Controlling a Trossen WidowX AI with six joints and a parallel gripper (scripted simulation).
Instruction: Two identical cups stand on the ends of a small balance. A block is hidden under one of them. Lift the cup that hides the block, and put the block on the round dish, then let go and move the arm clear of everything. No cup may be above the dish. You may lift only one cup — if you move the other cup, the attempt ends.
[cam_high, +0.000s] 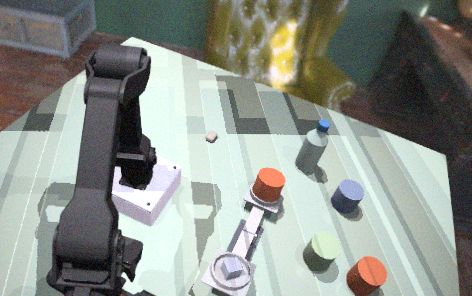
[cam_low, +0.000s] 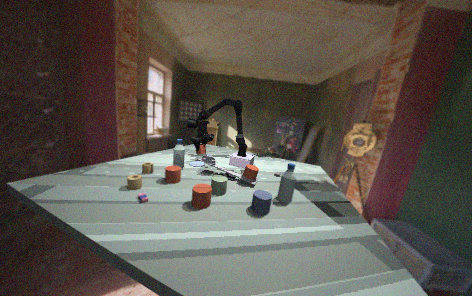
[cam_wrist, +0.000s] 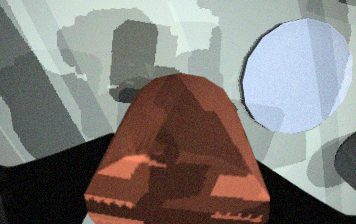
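The balance beam lies 25 cm to the left of my gripper tip, 22 cm ahead of it and 3 cm below it. From my gripper tip the other things lie so: blue-red block (56 cm ahead, 7 cm below, 1 cm to the left); green cylinder (41 cm ahead, 27 cm to the left, 4 cm below); blue cylinder (47 cm ahead, 46 cm to the left, 4 cm below).
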